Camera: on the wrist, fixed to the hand. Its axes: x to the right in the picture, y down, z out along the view.
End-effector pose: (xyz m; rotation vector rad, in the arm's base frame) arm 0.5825 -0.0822 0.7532 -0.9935 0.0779 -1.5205
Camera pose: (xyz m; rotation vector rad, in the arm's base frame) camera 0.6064 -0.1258 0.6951 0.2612 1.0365 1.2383
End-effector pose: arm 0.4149 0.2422 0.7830 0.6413 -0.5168 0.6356
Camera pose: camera 0.3891 0.3141 0.7828 0.6252 0.5660 -2.4498
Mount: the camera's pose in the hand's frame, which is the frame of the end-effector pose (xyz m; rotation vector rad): 0.0090 0.0626 -0.0429 0.1321 0.3093 3.0810
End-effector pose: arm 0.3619 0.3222 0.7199 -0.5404 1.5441 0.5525
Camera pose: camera 0.2886 0.3428 0.7138 -1.8017 -0.8716 -1.5998
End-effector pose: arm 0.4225 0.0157 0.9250 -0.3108 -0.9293 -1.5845
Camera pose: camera 0.4906 -0.0189 0.9275 -0.6747 0.3405 1.2789
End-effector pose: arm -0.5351 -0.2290 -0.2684 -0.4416 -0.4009 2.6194
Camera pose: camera -0.5508 -0.2696 -0.3312 0.4793 -0.4505 -0.4823
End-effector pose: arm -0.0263 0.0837 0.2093 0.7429 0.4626 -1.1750
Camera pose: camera 0.0377 0.1213 0.1914 0.7267 -0.6762 1.8092
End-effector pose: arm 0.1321 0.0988 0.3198 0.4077 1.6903 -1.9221
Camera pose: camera 0.1556 0.1349 0.2567 1.6151 -0.3198 0.5530
